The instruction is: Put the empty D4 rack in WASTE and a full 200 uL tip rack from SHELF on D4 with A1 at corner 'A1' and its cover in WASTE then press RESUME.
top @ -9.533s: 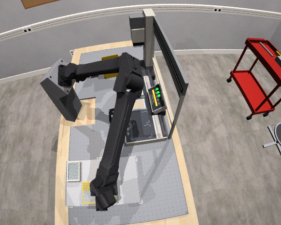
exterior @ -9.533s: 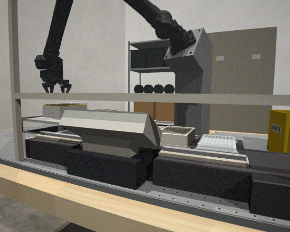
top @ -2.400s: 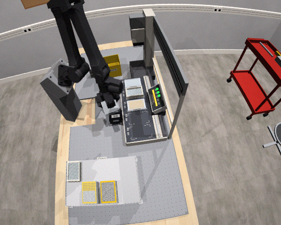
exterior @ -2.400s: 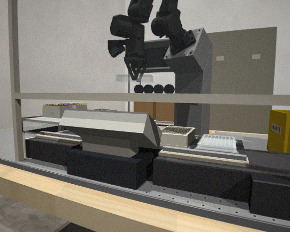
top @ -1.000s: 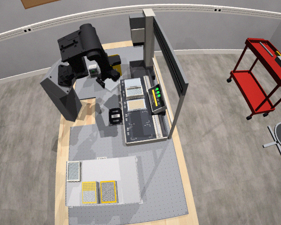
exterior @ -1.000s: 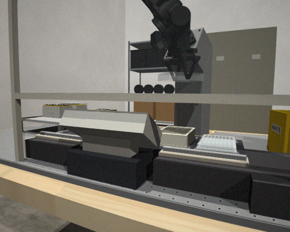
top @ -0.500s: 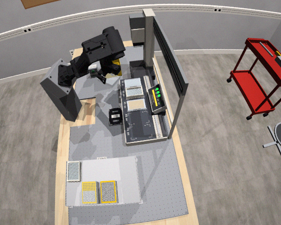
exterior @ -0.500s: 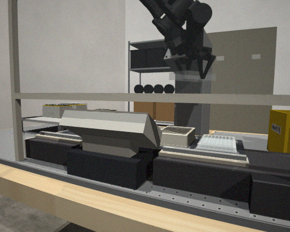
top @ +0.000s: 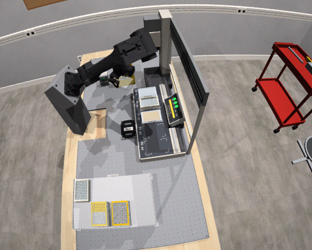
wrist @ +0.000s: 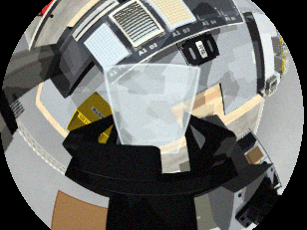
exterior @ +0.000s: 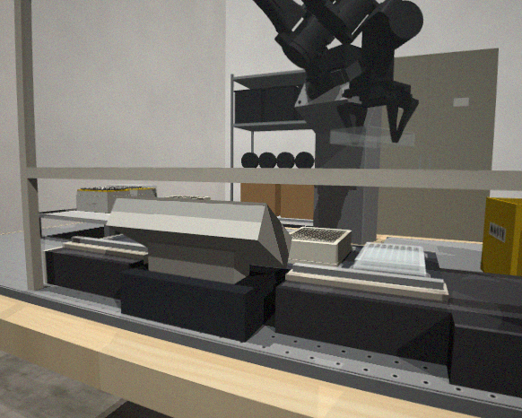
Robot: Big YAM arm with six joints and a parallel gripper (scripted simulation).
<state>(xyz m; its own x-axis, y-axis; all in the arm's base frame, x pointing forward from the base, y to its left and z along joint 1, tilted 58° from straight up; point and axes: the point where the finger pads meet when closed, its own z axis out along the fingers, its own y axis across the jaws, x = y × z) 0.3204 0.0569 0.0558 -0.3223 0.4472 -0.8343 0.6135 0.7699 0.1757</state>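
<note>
Right now my hand is 240 mm to the right of the yellow waste bin, 190 mm above it and 130 mm short of it. Also, from my hand: clear cover: 10 mm above; then reservoir: 180 mm below, 130 mm to the right, 110 mm ahead; then clear plate: 180 mm below, 170 mm ahead, 40 mm to the right.
</note>
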